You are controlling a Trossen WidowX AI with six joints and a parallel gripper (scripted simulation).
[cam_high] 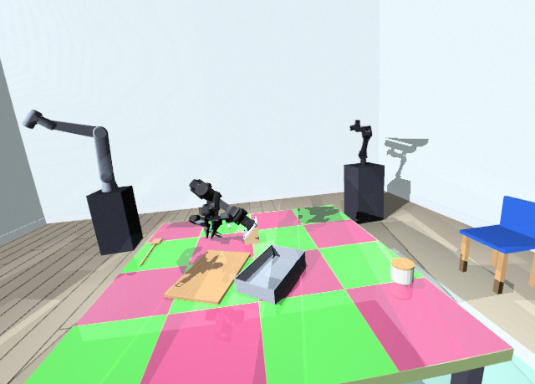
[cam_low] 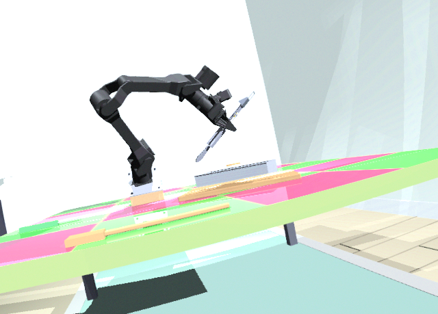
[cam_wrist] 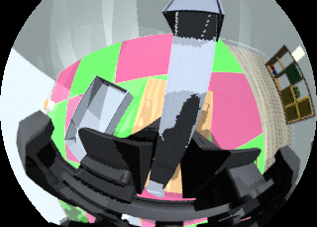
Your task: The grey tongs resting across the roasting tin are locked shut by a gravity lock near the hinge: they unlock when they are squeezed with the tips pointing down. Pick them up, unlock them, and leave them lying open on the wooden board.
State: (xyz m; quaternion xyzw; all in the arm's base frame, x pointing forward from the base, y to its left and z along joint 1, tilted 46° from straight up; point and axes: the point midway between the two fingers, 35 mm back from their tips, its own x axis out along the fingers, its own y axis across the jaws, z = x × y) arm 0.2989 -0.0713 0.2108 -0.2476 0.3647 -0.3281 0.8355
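My gripper tip is 17 cm above the wooden board, 3 cm past it and 1 cm to the left of it. Also, from my gripper tip: tan lid 73 cm to the left, 25 cm ahead, 15 cm below; roasting tin 25 cm to the left, 15 cm below, 7 cm ahead.
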